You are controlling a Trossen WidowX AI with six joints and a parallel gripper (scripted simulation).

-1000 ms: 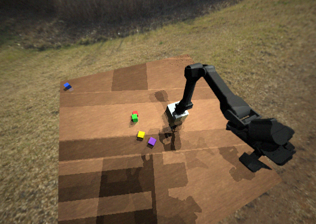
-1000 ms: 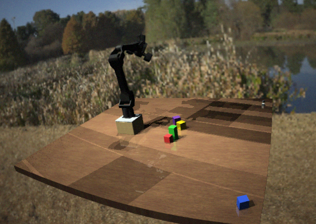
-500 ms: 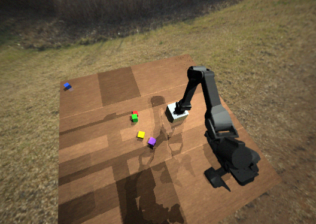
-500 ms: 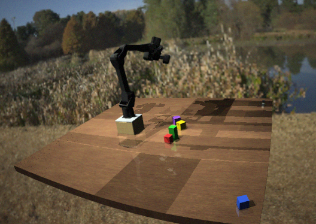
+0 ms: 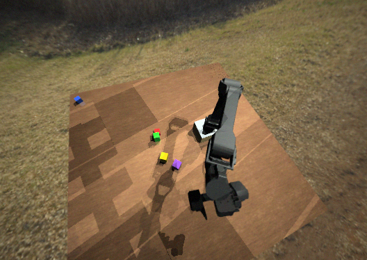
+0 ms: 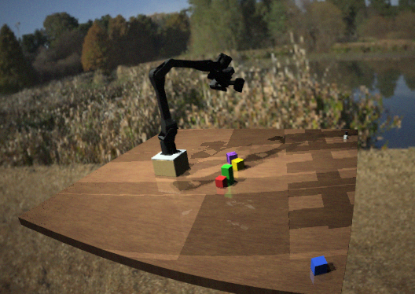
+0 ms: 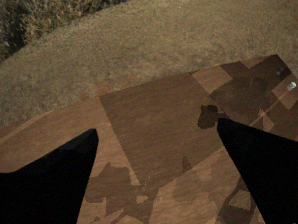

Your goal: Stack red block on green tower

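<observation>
My gripper tip is now 150 mm short of the red block, 490 mm to the left of it and 270 mm above it. Also, from my gripper tip: purple block: 80 mm ahead, 250 mm to the right, 270 mm below; yellow block: 140 mm ahead, 320 mm to the right, 270 mm below; blue block: 660 mm ahead, 890 mm to the right, 270 mm below.
</observation>
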